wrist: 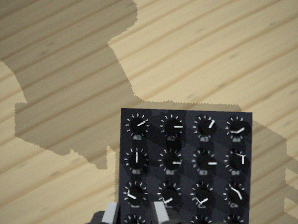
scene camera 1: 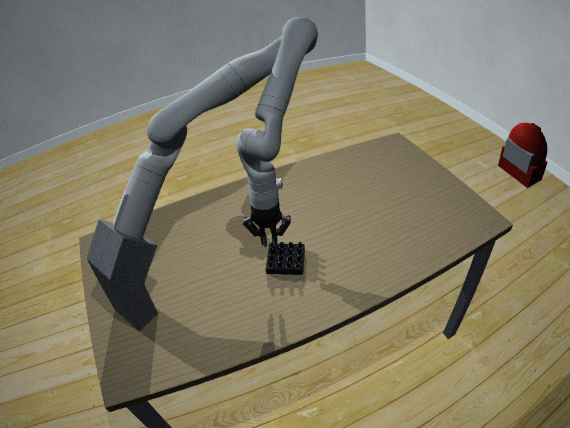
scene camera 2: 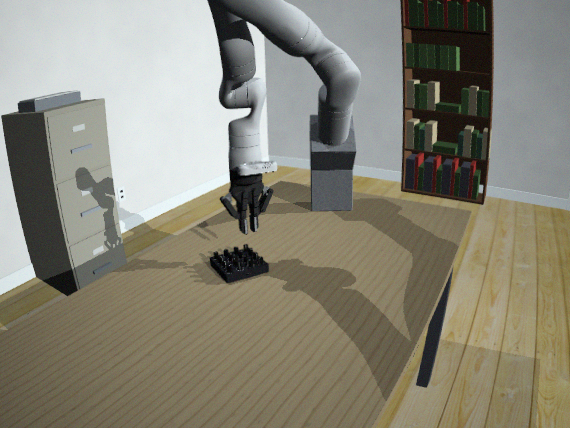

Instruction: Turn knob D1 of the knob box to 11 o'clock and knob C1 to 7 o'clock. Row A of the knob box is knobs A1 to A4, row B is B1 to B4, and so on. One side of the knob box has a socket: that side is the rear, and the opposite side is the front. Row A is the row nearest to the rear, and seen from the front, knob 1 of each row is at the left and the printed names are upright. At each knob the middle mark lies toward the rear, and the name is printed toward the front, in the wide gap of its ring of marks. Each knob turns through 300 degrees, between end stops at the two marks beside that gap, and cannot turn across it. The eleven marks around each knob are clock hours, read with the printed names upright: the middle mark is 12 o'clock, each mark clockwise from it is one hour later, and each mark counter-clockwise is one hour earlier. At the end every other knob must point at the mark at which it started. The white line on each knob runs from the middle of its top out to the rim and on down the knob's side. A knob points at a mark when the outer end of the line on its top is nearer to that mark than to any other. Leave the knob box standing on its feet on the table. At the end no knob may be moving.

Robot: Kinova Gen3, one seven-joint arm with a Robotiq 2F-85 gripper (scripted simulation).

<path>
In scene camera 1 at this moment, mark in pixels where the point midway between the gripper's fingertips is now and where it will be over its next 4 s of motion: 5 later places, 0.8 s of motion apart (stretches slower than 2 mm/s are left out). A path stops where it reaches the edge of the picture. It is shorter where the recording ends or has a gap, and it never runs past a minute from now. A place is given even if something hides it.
My gripper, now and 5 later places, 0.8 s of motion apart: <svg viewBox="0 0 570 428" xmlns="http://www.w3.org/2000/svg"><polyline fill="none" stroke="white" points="269,244 271,250 271,254 271,256 271,257 269,250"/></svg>
</path>
